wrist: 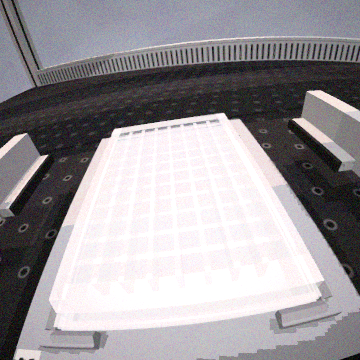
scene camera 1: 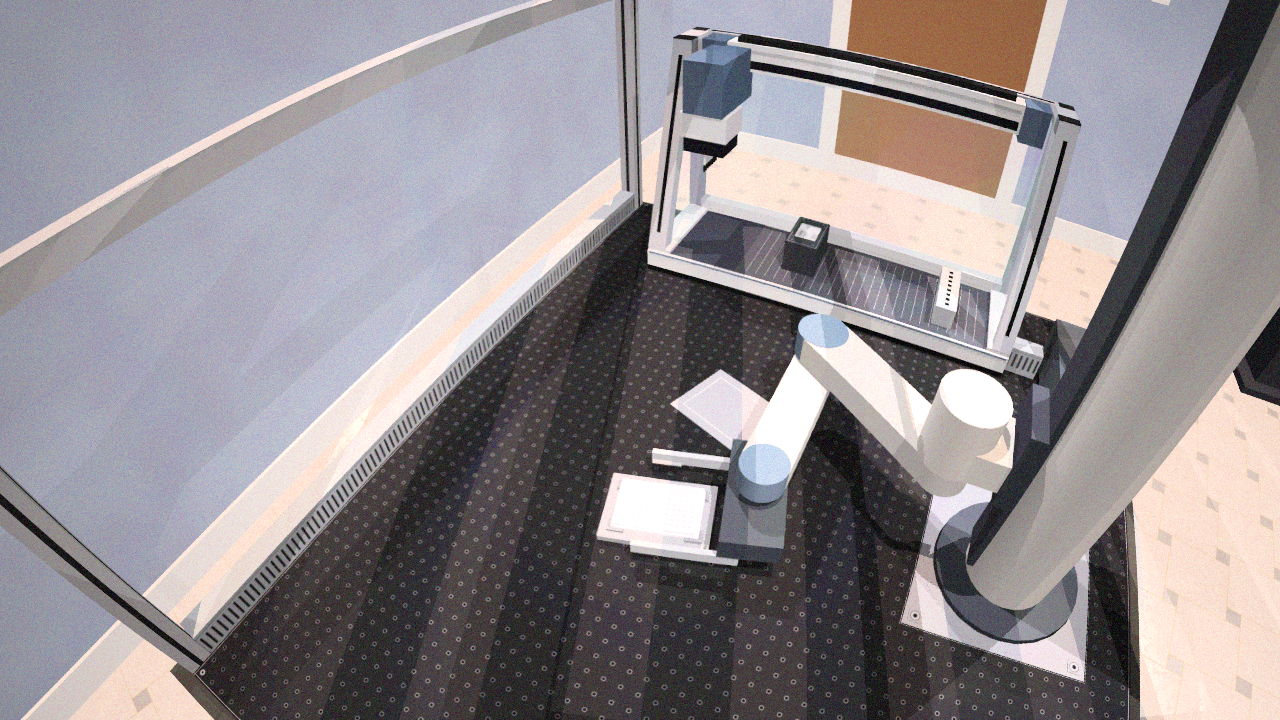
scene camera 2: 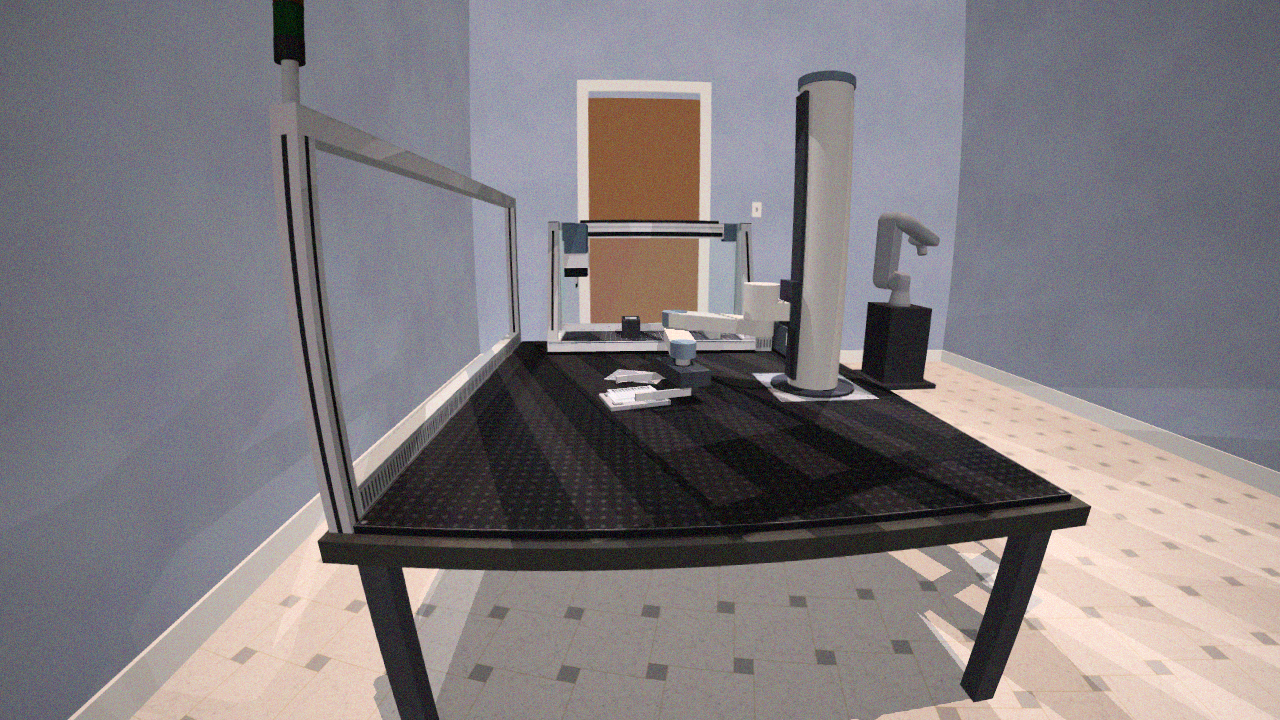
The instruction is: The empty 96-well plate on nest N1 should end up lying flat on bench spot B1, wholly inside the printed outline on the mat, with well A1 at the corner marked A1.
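Places are measured from the arm's base along level axes (x right, y ahead, z up), in metres.
Where they show: gripper, fingertip midpoint: (wrist: 165,124) (scene camera 1: 642,497) (scene camera 2: 625,387); arm's base, link origin: (scene camera 1: 1003,573) (scene camera 2: 811,389).
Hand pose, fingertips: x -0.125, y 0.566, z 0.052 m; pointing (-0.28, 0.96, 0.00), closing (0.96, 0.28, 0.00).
Note:
Each offset is from my fingertips to the top centre of the thing. "spot": to the spot under its first point. Level surfaces: height alone.
The white 96-well plate {dx +0.007, dy -0.023, dz -0.013 m} (scene camera 1: 662,508) (scene camera 2: 631,392) (wrist: 180,215) lies flat on the pale nest N1 {dx +0.007, dy -0.023, dz -0.022 m} (scene camera 1: 605,517) (scene camera 2: 637,405) (wrist: 297,210). My gripper (scene camera 1: 642,502) (scene camera 2: 623,386) (wrist: 165,124) is open wide, with nothing between its fingers. One finger is out past each long side of the plate, with gaps in the wrist view; the exact finger height is hard to tell. A pale mat with a thin printed outline, spot B1 {dz -0.037 m} (scene camera 1: 720,402), lies behind the nest, turned at an angle and partly covered by the arm. Its A1 mark is not legible.
The arm's column (scene camera 1: 1118,358) (scene camera 2: 825,241) stands at the right on a base plate. A gantry frame (scene camera 1: 859,317) (scene camera 2: 644,346) stands at the back with a dark block {spot: dx +0.639, dy -0.047, dz +0.070 m} (scene camera 1: 805,250) and a white strip {spot: dx +0.622, dy -0.356, dz +0.055 m} (scene camera 1: 944,304) inside. A slotted rail {spot: dx +0.024, dy +0.437, dz -0.008 m} (scene camera 1: 429,394) (wrist: 200,53) runs along the left edge.

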